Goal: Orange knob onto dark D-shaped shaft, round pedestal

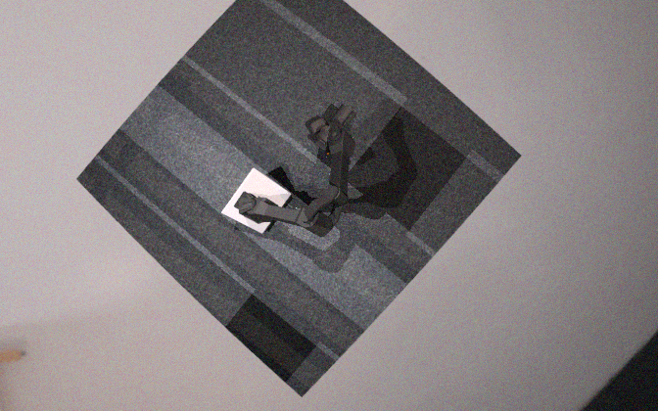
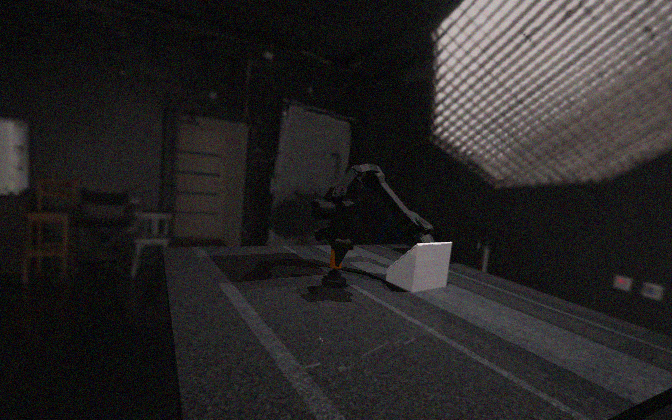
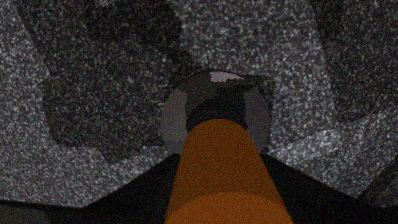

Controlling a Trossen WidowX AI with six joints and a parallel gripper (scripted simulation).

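Now: the orange knob 2 cm above my gripper tip. The rest, counted from my gripper tip: dark pedestal base: 4 cm below.
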